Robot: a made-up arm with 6 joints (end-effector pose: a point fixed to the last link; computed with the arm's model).
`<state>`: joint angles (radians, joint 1 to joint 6).
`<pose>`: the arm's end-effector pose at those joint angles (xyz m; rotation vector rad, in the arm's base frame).
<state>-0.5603 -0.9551 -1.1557 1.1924 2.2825 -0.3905</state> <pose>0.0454 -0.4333 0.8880 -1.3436 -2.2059 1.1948</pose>
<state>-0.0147 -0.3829 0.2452 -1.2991 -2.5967 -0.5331</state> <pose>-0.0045 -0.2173 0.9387 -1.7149 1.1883 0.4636</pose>
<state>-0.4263 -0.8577 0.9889 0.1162 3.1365 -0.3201</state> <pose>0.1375 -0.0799 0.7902 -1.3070 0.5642 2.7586</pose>
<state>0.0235 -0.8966 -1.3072 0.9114 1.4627 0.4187</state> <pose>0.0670 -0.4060 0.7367 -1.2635 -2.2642 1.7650</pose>
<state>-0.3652 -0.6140 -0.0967 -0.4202 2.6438 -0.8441</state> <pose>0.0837 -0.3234 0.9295 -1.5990 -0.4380 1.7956</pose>
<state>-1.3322 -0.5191 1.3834 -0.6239 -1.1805 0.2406</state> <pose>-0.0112 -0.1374 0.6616 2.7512 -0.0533 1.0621</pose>
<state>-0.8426 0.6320 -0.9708 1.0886 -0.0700 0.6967</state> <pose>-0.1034 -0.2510 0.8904 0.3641 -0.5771 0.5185</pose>
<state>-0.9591 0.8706 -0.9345 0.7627 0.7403 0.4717</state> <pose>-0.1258 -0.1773 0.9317 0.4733 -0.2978 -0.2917</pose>
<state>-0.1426 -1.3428 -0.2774 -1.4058 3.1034 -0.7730</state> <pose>0.0887 -0.3696 0.8619 -0.7877 1.4287 1.6009</pose>
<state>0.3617 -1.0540 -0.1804 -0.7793 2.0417 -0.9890</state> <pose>0.1327 -0.3618 0.6878 -0.3199 -1.0824 1.7067</pose>
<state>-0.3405 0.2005 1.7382 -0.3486 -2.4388 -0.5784</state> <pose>-0.0105 -0.0004 0.6725 2.4072 -0.6613 0.0318</pose>
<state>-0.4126 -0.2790 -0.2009 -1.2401 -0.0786 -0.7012</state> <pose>0.0769 -0.2610 0.9011 -0.2495 1.9074 -2.3278</pose>
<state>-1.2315 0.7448 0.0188 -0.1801 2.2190 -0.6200</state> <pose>-0.1034 -0.0313 0.9395 1.5691 0.0723 -1.3197</pose>
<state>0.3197 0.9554 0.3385 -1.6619 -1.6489 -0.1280</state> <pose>-0.1271 -0.1473 0.8084 -0.1811 0.6290 -1.4265</pose>
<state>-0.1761 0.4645 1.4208 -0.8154 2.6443 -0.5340</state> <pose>-0.0303 0.0209 0.8119 2.5896 -1.0297 -0.7977</pose>
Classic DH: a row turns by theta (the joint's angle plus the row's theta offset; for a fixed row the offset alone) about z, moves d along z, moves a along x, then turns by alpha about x. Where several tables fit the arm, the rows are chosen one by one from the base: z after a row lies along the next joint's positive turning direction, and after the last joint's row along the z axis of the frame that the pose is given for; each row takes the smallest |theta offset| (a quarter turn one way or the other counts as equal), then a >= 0, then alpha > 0; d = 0 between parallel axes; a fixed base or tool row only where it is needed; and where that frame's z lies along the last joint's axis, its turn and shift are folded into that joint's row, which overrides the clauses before.
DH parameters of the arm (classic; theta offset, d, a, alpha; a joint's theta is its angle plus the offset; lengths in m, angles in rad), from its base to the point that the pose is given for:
base (fixed): -1.3968 0.7874 0.1475 -1.3989
joint 1: 1.5369 -0.0372 0.0185 1.8553
joint 2: -0.1763 0.0551 0.0767 1.4589
joint 3: 1.3341 0.0196 -0.0227 -1.6576
joint 4: -0.6839 0.2939 -0.0285 -2.6529
joint 5: 0.8719 0.1184 -0.0248 1.5115
joint 6: -0.8995 -0.0708 0.0473 1.4019
tool (fixed): 1.9876 -0.0253 0 0

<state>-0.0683 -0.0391 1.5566 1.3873 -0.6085 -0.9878</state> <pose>-0.0769 0.0096 0.6836 -3.0032 0.0767 0.3363</pose>
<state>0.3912 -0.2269 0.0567 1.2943 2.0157 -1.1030</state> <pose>0.1113 -0.2187 0.9255 0.0736 2.5411 -0.1937</pose>
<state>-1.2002 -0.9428 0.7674 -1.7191 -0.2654 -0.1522</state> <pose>0.0878 -0.1484 0.7786 0.9370 0.6173 2.2612</pose>
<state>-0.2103 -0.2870 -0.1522 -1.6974 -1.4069 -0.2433</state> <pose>0.0025 -0.2222 0.8991 -0.8815 1.7265 -1.2925</pose>
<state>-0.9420 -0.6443 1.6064 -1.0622 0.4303 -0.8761</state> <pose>0.0958 -0.1135 0.6241 0.7550 1.0909 2.7078</pose>
